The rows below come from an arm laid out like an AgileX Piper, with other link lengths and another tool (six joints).
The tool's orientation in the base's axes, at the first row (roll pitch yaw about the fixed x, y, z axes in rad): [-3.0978, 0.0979, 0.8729]
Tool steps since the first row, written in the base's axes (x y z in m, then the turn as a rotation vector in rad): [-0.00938, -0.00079, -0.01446, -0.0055, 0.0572, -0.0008]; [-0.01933, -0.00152, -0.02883, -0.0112, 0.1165, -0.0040]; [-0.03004, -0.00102, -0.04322, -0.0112, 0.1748, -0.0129]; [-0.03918, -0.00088, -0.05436, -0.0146, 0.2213, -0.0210]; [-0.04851, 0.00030, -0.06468, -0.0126, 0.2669, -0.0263]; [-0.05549, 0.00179, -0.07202, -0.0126, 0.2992, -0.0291]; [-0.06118, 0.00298, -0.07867, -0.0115, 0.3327, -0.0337]
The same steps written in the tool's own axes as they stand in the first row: [-0.00519, -0.00601, 0.01532, 0.0402, -0.0411, -0.0013]; [-0.01070, -0.01251, 0.03060, 0.0821, -0.0835, -0.0004]; [-0.01576, -0.02037, 0.04591, 0.1274, -0.1208, 0.0057]; [-0.02041, -0.02695, 0.05786, 0.1615, -0.1530, 0.0120]; [-0.02447, -0.03437, 0.06897, 0.1980, -0.1807, 0.0149]; [-0.02708, -0.04034, 0.07687, 0.2229, -0.2014, 0.0162]; [-0.02916, -0.04516, 0.08397, 0.2496, -0.2220, 0.0191]
